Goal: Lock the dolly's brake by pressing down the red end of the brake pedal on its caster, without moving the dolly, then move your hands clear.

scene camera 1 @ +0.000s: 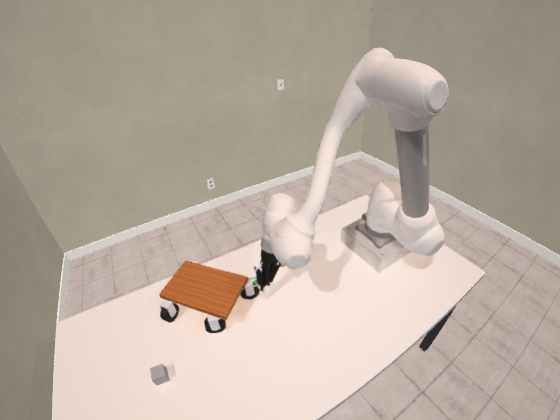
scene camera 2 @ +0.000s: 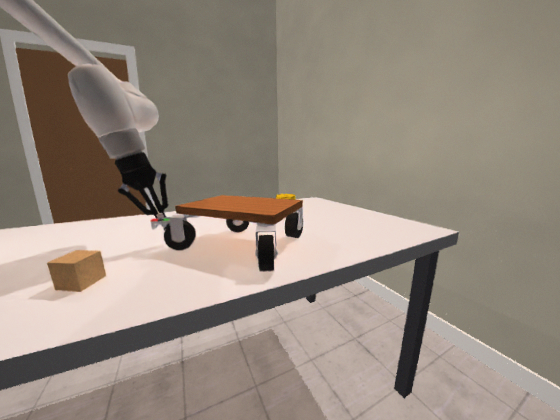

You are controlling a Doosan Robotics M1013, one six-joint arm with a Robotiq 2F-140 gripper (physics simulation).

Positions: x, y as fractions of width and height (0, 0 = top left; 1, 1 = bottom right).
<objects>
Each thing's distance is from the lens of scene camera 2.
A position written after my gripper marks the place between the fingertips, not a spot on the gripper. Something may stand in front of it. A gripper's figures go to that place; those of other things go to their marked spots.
my gripper (scene camera 2: 0.30, 0.55): 0.71 m
brown block (scene camera 2: 0.14, 0.65): 0.56 m
dolly (scene camera 2: 0.43, 0.50): 0.50 m
</objects>
